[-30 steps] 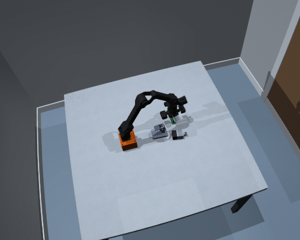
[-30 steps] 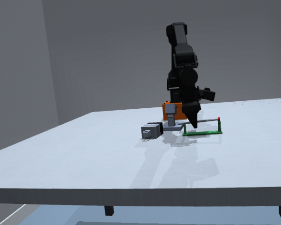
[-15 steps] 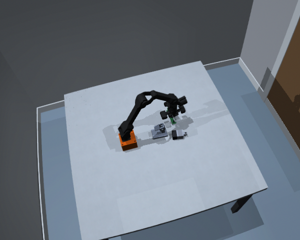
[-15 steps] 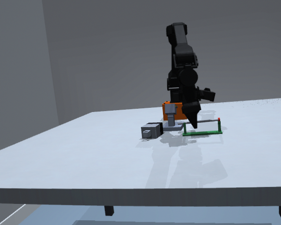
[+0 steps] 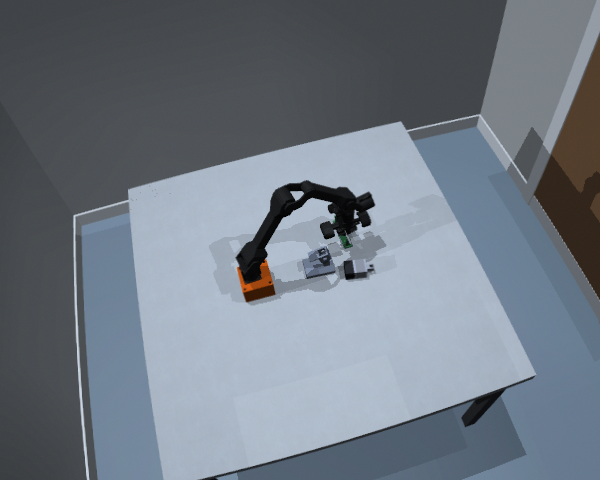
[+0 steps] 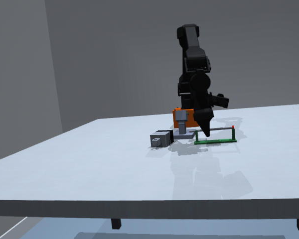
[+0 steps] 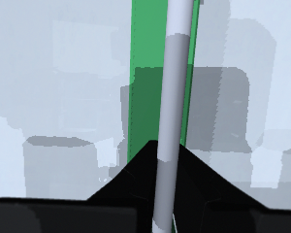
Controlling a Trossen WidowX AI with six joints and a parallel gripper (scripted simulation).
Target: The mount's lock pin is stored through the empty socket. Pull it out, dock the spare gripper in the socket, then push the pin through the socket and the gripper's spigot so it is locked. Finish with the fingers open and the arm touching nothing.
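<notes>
Right now my gripper tip is 2 cm to the right of the green rack. From my gripper tip the other things lie so: grey mount 13 cm behind, 9 cm to the right, 3 cm above; dark spare gripper 16 cm to the right, 1 cm behind.
</notes>
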